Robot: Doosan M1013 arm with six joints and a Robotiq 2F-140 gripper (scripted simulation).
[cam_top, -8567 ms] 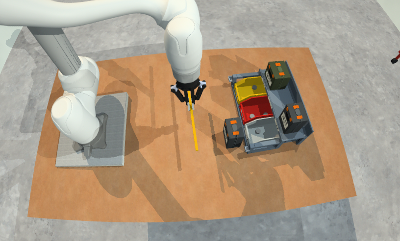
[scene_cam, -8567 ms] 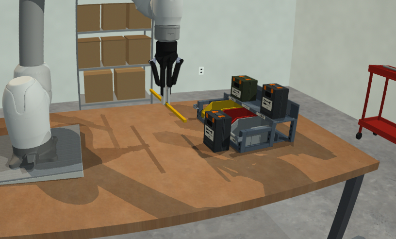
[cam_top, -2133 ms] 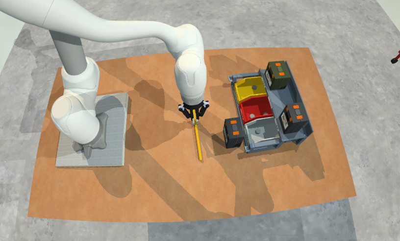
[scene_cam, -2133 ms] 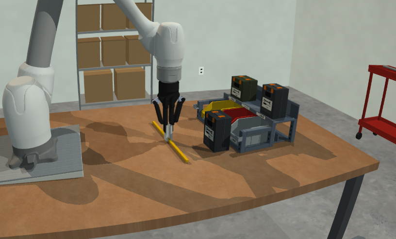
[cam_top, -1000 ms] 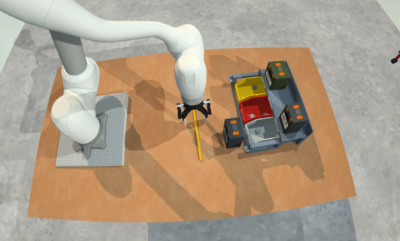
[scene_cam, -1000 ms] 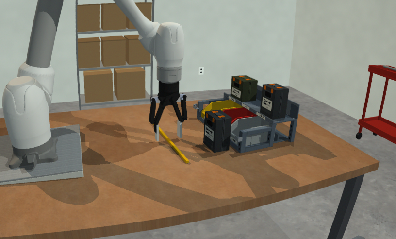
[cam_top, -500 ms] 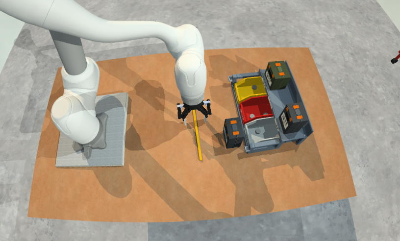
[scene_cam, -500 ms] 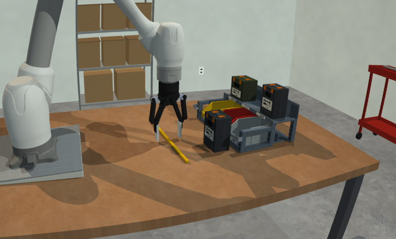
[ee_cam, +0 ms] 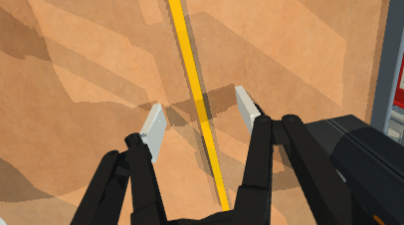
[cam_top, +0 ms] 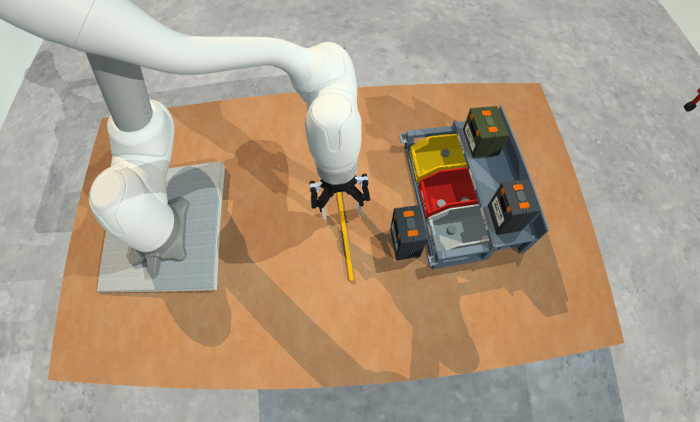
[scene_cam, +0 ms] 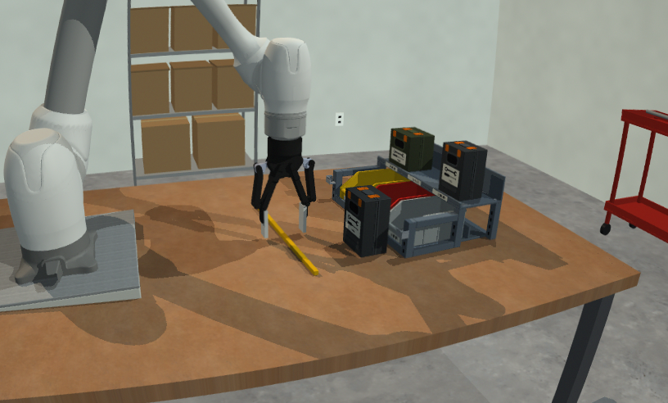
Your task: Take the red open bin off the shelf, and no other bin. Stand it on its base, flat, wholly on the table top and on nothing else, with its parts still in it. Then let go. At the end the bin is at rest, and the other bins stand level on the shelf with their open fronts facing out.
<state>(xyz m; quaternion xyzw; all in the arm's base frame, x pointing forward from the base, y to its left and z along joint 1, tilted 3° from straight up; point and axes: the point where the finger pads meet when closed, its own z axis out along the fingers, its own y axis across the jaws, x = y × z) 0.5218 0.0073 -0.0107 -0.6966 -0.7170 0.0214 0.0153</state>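
Right now the yellow bar is 3 cm below my hand. Round my hand: yellow bin 30 cm ahead, 12 cm to the left; then dark grey case 16 cm ahead, 10 cm to the right, 3 cm above; then red open bin 31 cm ahead, 1 cm to the left.
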